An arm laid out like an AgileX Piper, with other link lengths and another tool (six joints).
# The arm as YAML. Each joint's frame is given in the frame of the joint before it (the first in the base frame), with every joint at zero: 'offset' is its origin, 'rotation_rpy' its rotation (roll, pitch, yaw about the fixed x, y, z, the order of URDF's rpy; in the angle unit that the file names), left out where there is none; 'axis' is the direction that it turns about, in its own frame. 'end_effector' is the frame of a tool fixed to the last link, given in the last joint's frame.
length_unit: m
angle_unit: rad
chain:
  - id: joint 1
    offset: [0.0, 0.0, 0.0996]
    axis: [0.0, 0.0, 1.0]
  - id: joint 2
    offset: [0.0, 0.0, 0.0]
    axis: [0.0, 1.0, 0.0]
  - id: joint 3
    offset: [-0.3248, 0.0, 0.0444]
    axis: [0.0, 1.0, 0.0]
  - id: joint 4
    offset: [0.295, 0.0, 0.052]
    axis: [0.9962, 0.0, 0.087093]
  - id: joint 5
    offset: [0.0, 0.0, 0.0]
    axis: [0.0, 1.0, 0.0]
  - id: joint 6
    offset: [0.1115, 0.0, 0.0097]
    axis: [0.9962, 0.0, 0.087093]
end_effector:
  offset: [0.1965, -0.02, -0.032]
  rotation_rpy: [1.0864, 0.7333, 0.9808]
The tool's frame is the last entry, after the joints.
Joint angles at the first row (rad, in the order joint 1, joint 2, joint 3, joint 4, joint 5, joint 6):
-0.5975 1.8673 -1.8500 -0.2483 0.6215 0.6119
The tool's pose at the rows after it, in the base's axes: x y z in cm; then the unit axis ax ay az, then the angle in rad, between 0 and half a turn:
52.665, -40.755, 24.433, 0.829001, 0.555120, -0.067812, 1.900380
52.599, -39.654, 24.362, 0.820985, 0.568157, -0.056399, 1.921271
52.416, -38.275, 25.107, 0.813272, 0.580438, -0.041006, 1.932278
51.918, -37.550, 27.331, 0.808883, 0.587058, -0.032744, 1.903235
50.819, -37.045, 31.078, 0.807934, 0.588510, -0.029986, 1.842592
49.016, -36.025, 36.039, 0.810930, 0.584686, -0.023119, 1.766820
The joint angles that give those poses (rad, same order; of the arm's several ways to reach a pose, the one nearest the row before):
-0.5975 1.8655 -1.8500 -0.2281 0.6233 0.5668
-0.5975 1.8552 -1.8500 -0.1698 0.6482 0.5085
-0.5965 1.8319 -1.8500 -0.1101 0.6761 0.4509
-0.5965 1.7927 -1.8481 -0.0881 0.6835 0.4176
-0.5965 1.7322 -1.8461 -0.0932 0.6835 0.4019
-0.5965 1.6497 -1.8460 -0.0976 0.6897 0.3917

